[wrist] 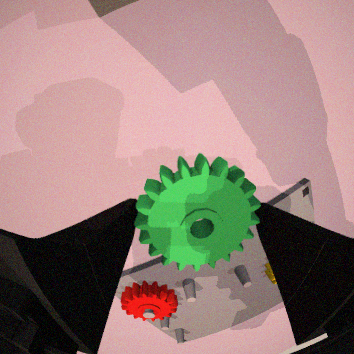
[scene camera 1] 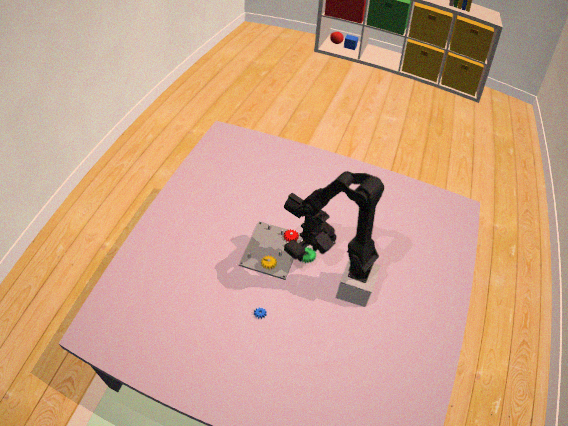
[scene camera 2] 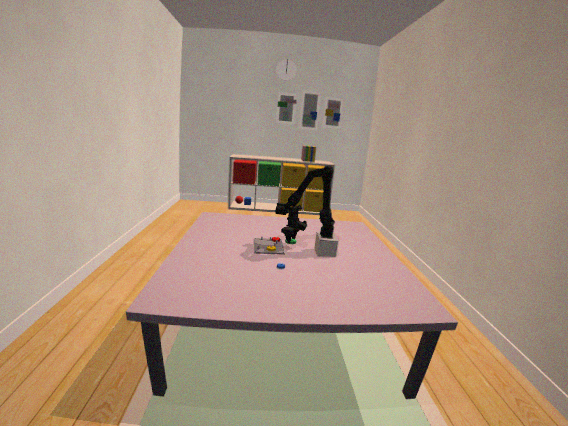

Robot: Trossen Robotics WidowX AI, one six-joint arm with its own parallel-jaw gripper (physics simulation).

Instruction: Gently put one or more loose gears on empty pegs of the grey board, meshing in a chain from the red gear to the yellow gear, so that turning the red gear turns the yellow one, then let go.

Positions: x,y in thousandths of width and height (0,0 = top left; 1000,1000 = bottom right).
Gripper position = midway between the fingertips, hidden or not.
My gripper (scene camera 1: 541,602) holds a green gear (wrist: 623,552); nothing else touches it. Further things: a red gear (wrist: 462,852) and a grey board (wrist: 626,852).
My gripper also shows in the wrist view (wrist: 561,589).
